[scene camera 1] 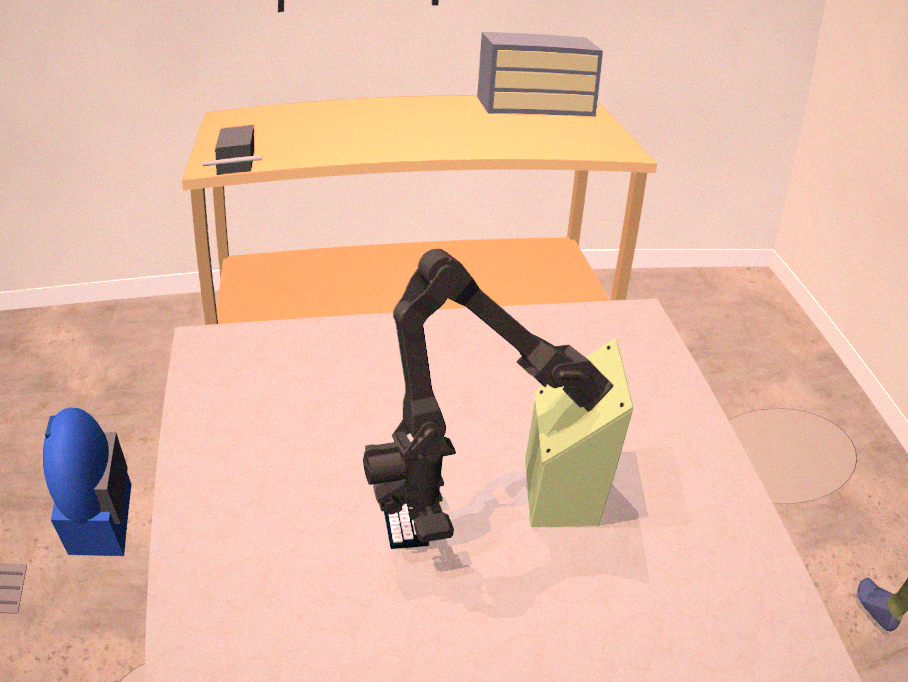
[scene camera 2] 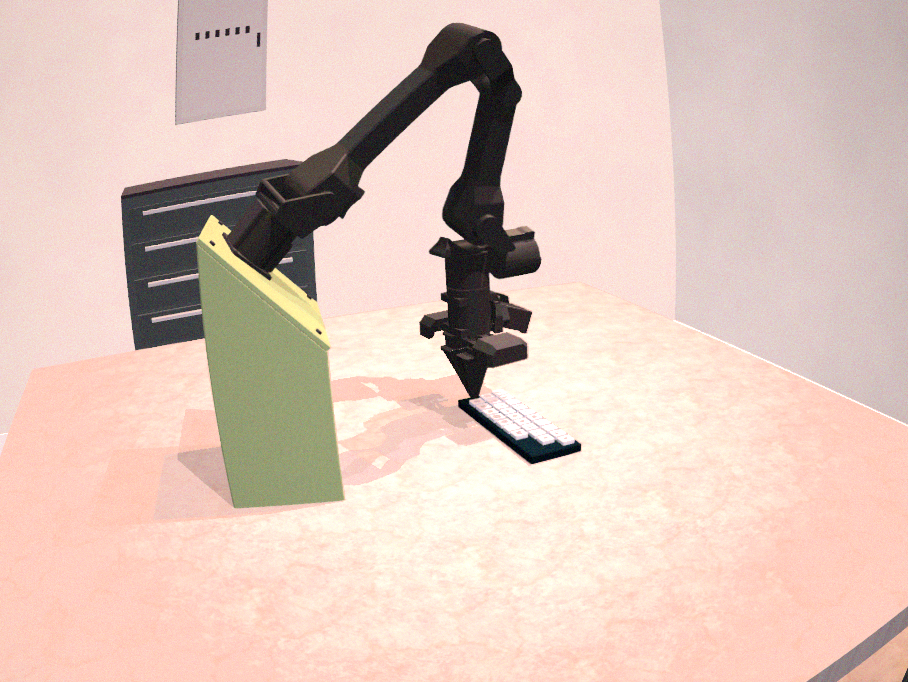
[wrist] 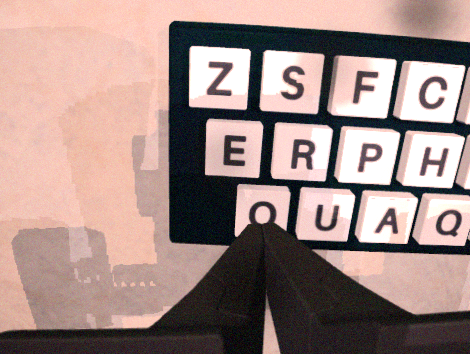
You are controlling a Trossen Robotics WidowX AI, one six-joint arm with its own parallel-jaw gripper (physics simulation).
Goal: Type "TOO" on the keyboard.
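Places are measured from the arm's base along level axes (x ahead, y left, z up), in metres.
Pixels of known places: gripper, fingertip midpoint: (scene camera 2: 474, 396) (wrist: 261, 236); arm's base, origin of the base link: (scene camera 1: 594, 391) (scene camera 2: 245, 256).
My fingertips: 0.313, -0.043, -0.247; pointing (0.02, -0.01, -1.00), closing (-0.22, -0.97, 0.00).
For each thing: its top centre in the pictures, then the offset to it from my fingertips, as dx, dy, dz. Level surfaces: height alone.
- keyboard, middle of its top: (scene camera 2: 516, 417) (scene camera 1: 401, 500) -0.002, -0.082, -0.007
- O key, middle of its top: (wrist: 262, 215) (scene camera 2: 476, 401) +0.004, -0.002, -0.007
- U key, middle of its top: (wrist: 326, 218) (scene camera 2: 483, 406) -0.003, -0.021, -0.007
- E key, middle of its top: (wrist: 233, 150) (scene camera 2: 487, 396) +0.027, +0.001, -0.007
- pale table, its level: dz -0.023
The keyboard (scene camera 1: 408, 544) (scene camera 2: 543, 453) (wrist: 187, 210) is a dark board with rows of white keys, lying flat on the table. My gripper (scene camera 2: 476, 394) (wrist: 261, 236) is shut and empty, pointing down at one end of the keyboard. In the wrist view its tips overlap the lower part of the O key (wrist: 262, 194); whether they touch it I cannot tell. The U key (wrist: 326, 215) is just right of the tips, and the E key (wrist: 234, 149) is in the row above. The T key does not show in the wrist view. In scene camera 1, the arm hides part of the keyboard and the fingertips.
A green slanted pedestal (scene camera 1: 579, 469) (scene camera 2: 271, 411) carries the arm's base on the pale table (scene camera 1: 256, 587) (scene camera 2: 623, 572). An orange-yellow workbench (scene camera 1: 381, 135) stands behind, with a drawer box (scene camera 1: 544, 80) on it. A blue object (scene camera 1: 77, 469) stands left of the table.
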